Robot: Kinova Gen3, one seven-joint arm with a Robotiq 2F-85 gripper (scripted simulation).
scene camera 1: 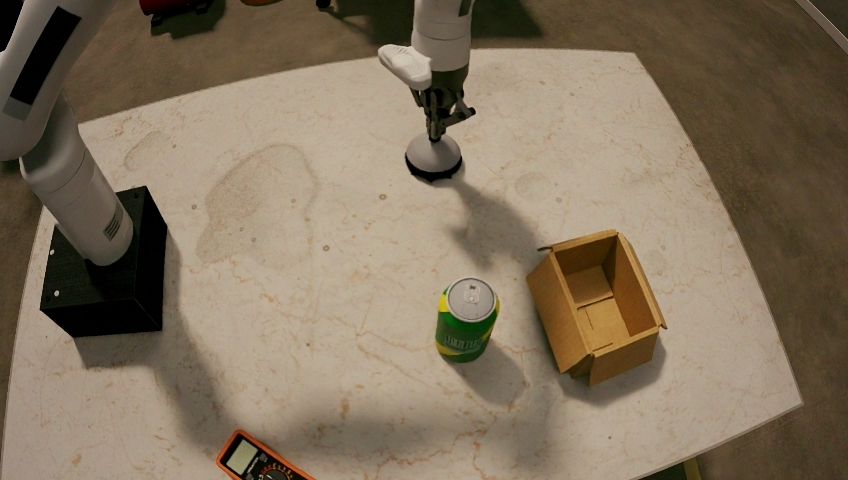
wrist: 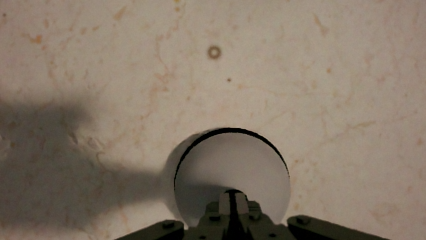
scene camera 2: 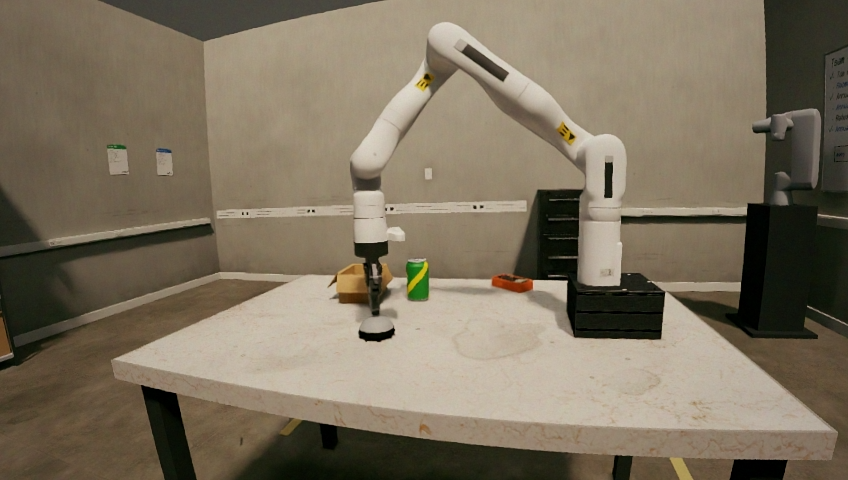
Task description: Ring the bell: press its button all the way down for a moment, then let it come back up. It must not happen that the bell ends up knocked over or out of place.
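Note:
Scene camera 1 shows my gripper (scene camera 1: 435,134) and a bell (scene camera 1: 429,158). Visible in scene camera 2: the bell (scene camera 2: 374,328), together with my gripper (scene camera 2: 375,309). The wrist view contains my gripper (wrist: 232,210).

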